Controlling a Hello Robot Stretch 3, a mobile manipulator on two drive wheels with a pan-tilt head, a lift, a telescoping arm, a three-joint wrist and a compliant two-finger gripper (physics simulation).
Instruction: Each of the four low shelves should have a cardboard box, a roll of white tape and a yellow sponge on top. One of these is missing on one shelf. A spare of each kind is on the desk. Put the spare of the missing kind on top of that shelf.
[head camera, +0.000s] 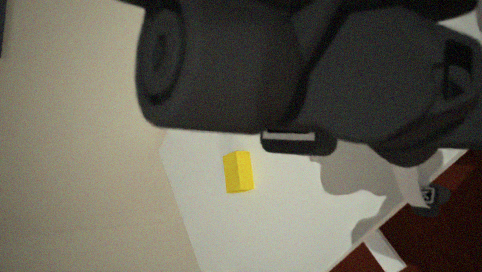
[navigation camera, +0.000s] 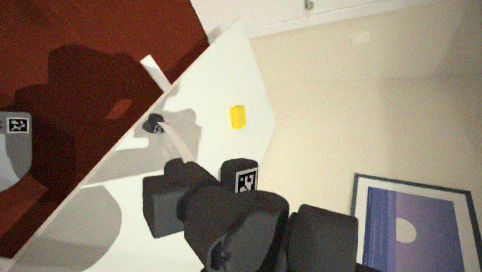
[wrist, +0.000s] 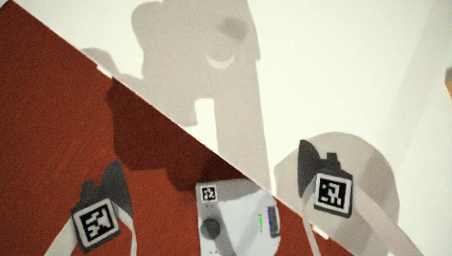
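A yellow sponge stands on the white desk, towards the wall. My gripper is open with nothing between its fingers. In the wrist view it hangs above the desk's edge, the left finger over the red floor and the right finger over the desk. The sponge is apart from the gripper. A sliver of a tan-orange thing shows at the right edge of the wrist view, too little to tell what it is. No tape roll or low shelf shows in these views.
My grey base stands on the red floor beside the desk's long edge. A white desk leg sticks out under that edge. A beige wall borders the desk; a framed picture hangs on it.
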